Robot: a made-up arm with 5 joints. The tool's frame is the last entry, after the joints.
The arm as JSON. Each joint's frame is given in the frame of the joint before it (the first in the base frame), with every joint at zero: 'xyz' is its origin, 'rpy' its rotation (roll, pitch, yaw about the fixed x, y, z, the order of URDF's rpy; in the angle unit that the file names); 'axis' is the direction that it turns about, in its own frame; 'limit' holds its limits. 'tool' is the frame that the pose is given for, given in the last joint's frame.
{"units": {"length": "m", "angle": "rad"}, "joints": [
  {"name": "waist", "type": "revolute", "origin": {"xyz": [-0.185, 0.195, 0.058], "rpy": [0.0, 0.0, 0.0]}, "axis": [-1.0, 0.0, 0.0], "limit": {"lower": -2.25, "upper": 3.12}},
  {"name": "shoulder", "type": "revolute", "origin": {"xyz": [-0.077, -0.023, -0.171], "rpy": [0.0, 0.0, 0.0]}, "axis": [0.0, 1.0, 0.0], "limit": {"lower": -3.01, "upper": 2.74}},
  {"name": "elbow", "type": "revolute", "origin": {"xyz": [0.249, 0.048, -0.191], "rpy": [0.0, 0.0, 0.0]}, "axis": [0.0, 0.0, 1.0], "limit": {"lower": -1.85, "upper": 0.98}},
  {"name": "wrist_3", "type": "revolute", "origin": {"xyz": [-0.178, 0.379, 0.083], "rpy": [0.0, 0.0, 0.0]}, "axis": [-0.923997, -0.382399, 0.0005], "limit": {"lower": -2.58, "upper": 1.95}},
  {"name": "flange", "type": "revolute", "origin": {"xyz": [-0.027, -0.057, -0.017], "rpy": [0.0, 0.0, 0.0]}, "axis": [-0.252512, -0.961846, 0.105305], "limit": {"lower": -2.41, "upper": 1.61}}
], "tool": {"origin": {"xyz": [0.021, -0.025, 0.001], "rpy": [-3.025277, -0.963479, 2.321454]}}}
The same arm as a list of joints. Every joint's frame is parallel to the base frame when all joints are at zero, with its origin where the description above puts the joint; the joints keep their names.
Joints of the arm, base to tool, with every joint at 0 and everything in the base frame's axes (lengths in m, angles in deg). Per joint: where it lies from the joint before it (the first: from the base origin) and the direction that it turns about. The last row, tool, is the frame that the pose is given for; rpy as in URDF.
waist: axis -x origin -0.1850 0.1950 0.0580
shoulder: axis +y origin -0.0770 -0.0230 -0.1710
elbow: axis +z origin 0.2490 0.0480 -0.1910
wrist_3: axis -0.923997 -0.382399 0.0005 origin -0.1780 0.3790 0.0830
flange: axis -0.252512 -0.961846 0.105305 origin -0.0270 -0.0570 -0.0170
tool: origin 0.0210 -0.0250 0.0010 rpy -173.34 -55.20 133.01
Joint limits (deg, base to tool): -128.92..178.76 -172.46..156.99 -106.00..56.15 -147.82..111.73 -138.08..92.25

